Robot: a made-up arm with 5 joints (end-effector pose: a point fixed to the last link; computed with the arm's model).
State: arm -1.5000 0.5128 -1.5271 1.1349 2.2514
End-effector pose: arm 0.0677 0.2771 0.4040 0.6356 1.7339 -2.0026
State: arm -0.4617 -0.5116 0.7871 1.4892 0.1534
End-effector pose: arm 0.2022 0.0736 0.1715 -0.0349 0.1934 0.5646
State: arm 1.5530 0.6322 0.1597 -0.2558 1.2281
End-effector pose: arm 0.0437 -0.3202 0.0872 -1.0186 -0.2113 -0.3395
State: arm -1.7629 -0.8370 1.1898 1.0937 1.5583
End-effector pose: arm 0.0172 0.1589 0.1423 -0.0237 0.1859 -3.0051
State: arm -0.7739 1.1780 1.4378 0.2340 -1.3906
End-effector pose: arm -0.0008 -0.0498 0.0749 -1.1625 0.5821 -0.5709
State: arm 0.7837 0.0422 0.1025 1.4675 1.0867
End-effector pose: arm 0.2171 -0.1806 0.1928 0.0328 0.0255 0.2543
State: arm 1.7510 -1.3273 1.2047 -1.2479 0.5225
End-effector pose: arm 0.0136 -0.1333 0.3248 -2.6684 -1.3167 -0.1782
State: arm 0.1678 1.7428 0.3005 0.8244 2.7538
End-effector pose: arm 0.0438 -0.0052 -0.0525 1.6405 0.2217 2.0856
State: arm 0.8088 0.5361 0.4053 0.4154 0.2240
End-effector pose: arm 0.2105 -0.1828 0.0443 -0.1028 -0.1918 -0.6310
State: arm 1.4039 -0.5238 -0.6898 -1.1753 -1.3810
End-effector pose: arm 0.0410 -0.0182 0.5010 -0.0358 2.7753 -1.1890
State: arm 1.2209 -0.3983 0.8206 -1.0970 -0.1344
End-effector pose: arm 0.1232 -0.2344 0.2614 -1.1686 -2.0462 -0.7314
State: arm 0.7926 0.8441 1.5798 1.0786 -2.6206
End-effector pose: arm 0.0009 0.0355 0.1276 1.9719 -1.4452 1.6687
